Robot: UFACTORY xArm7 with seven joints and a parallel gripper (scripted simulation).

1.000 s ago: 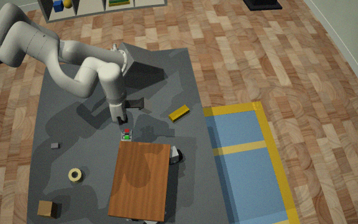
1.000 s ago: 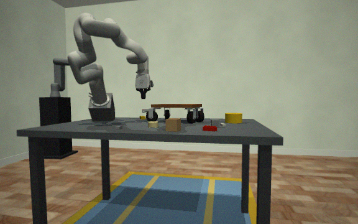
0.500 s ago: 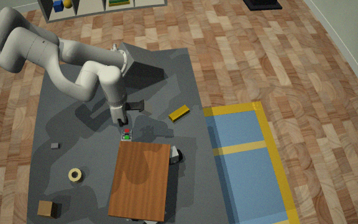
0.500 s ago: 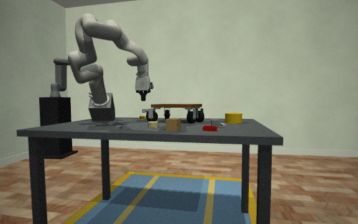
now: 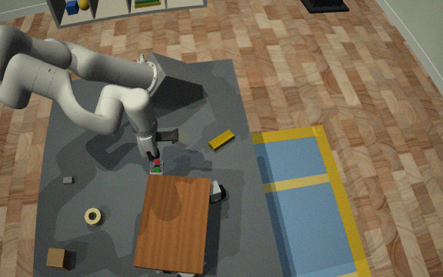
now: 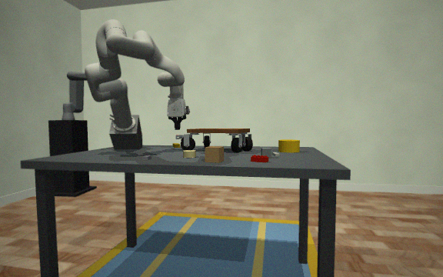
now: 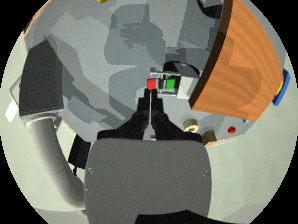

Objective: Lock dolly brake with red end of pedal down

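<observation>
The brake pedal lies 2 cm ahead of my hand and 6 cm below it. The rest, counted from my hand: small grey block: 4 cm behind, 36 cm to the right, 13 cm below; then cardboard cube: 27 cm ahead, 39 cm to the right, 11 cm below; then yellow bar: 8 cm behind, 25 cm to the left, 13 cm below.
</observation>
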